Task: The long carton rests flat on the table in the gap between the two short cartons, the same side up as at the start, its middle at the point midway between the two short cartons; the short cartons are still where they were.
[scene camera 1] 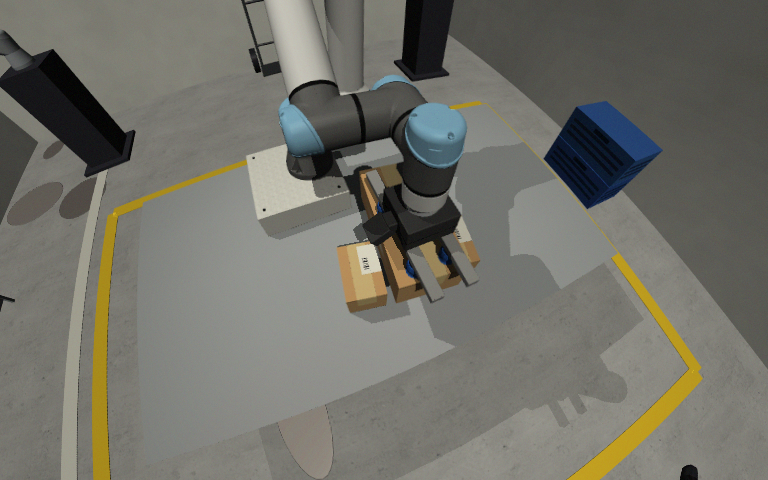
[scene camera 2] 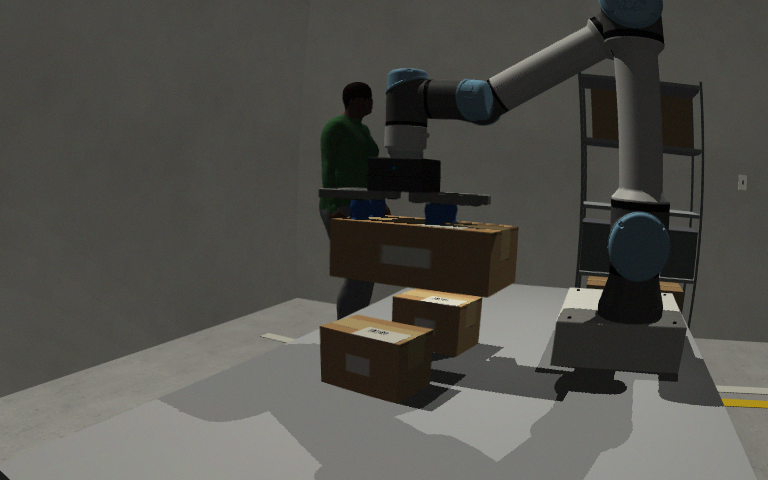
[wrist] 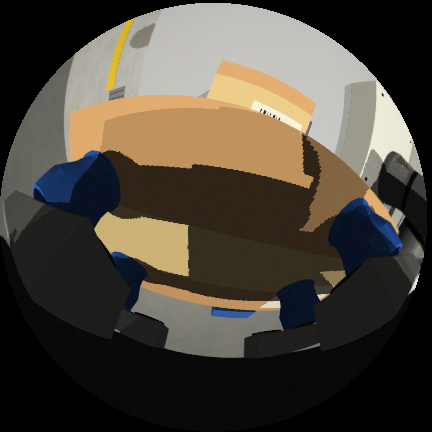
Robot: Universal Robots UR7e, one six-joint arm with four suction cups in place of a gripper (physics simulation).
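Where they show: hand, tool point: (wrist: 223, 241); arm's base, link origin: (scene camera 1: 310, 162) (scene camera 2: 630, 313) (wrist: 389, 176).
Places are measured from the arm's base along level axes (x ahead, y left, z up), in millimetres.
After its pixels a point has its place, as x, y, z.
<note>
My suction gripper (scene camera 1: 417, 233) {450, 131, 152} (scene camera 2: 403, 211) {450, 131, 152} (wrist: 217, 250) {450, 131, 152} is shut on the long carton (scene camera 1: 403, 287) {543, 62, 162} (scene camera 2: 453, 266) {326, 228, 107} (wrist: 200, 142) {466, 78, 164}, its blue cups on the carton's top face. The carton hangs level in the air, above the gap between the two short cartons. One short carton (scene camera 1: 346, 280) {428, -23, 6} (scene camera 2: 444, 335) {380, 77, -55} (wrist: 265, 90) {415, -3, 6} stands on the table to the left in scene camera 1, farther back in scene camera 2. The other short carton (scene camera 1: 469, 250) {476, 304, 6} (scene camera 2: 385, 370) {388, 339, -41} stands at the right in scene camera 1, nearer in scene camera 2, and is partly hidden by the gripper and long carton in scene camera 1.
The arm's pale base block (scene camera 1: 305, 212) {157, -65, -39} (scene camera 2: 617, 345) {22, 82, -44} stands on the table (scene camera 1: 226, 316) {365, -379, -95} (scene camera 2: 169, 441) {562, 655, -94} behind the cartons in scene camera 1. Blue crates (scene camera 1: 625, 144) stand off the table's right side. A person (scene camera 2: 346, 144) stands behind the table in scene camera 2.
</note>
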